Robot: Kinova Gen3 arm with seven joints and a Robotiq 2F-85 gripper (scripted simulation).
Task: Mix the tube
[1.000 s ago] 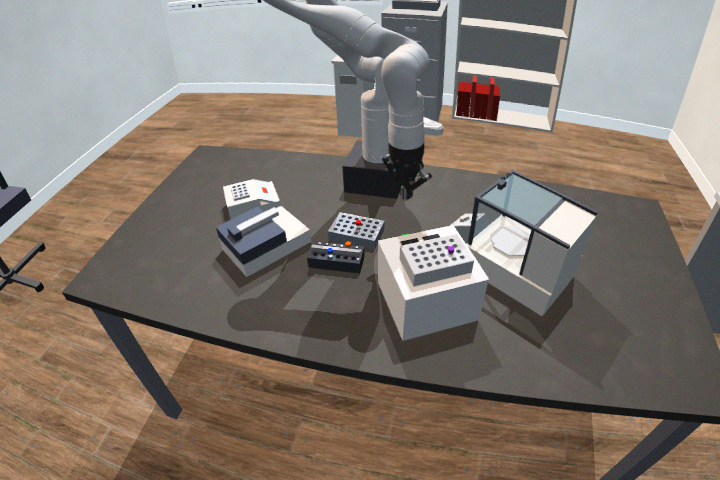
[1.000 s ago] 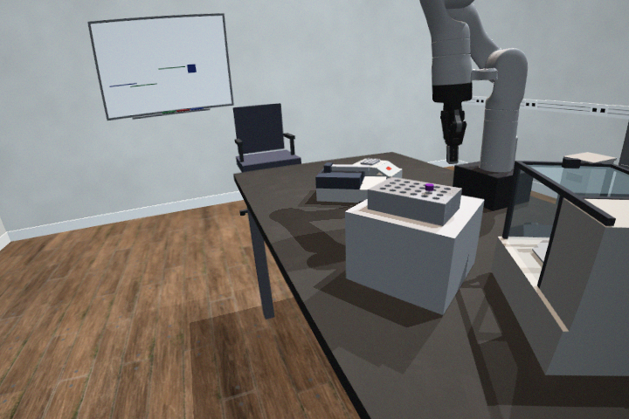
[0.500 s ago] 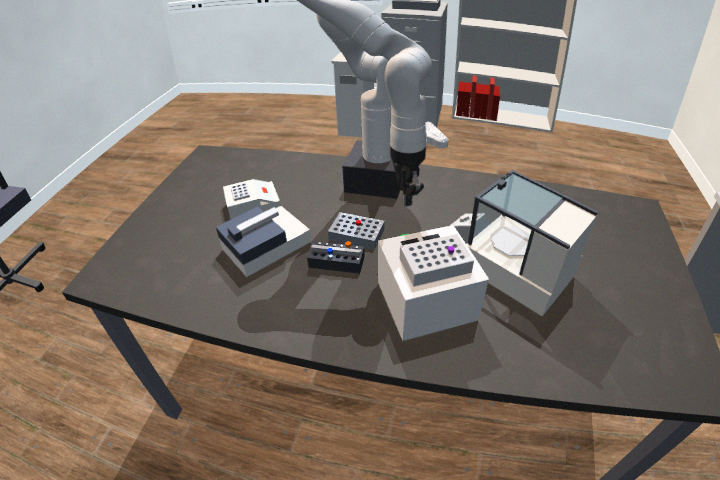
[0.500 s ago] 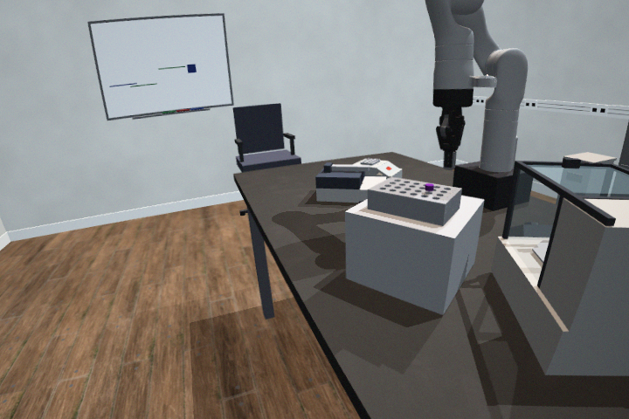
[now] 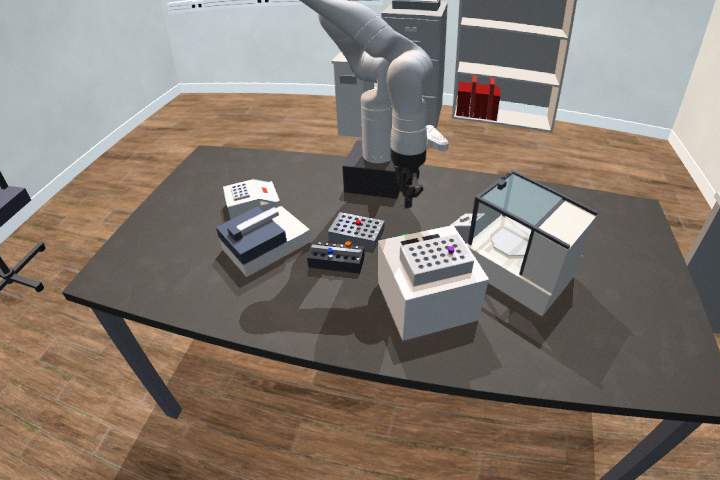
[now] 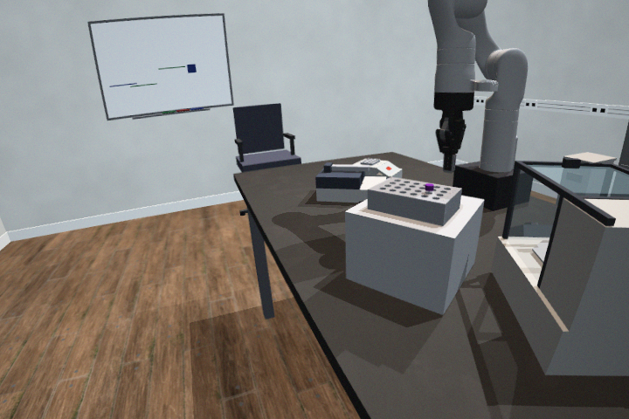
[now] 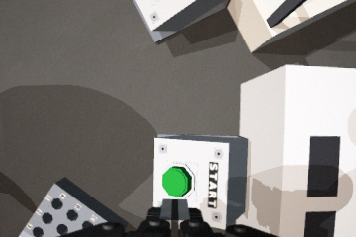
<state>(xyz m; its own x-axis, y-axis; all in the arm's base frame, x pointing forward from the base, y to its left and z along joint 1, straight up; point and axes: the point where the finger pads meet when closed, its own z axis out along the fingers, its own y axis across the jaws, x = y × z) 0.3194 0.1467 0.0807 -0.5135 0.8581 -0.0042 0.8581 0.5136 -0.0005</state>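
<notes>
Now: the green start key 110 mm below my hand. From my hand the other things lie so: tube rack RK (160 mm below, 140 mm to the right, 60 mm behind); grey bored block (150 mm ahead, 90 mm to the left, 20 mm below); red-capped tube (150 mm below, 130 mm to the right, 50 mm behind).
</notes>
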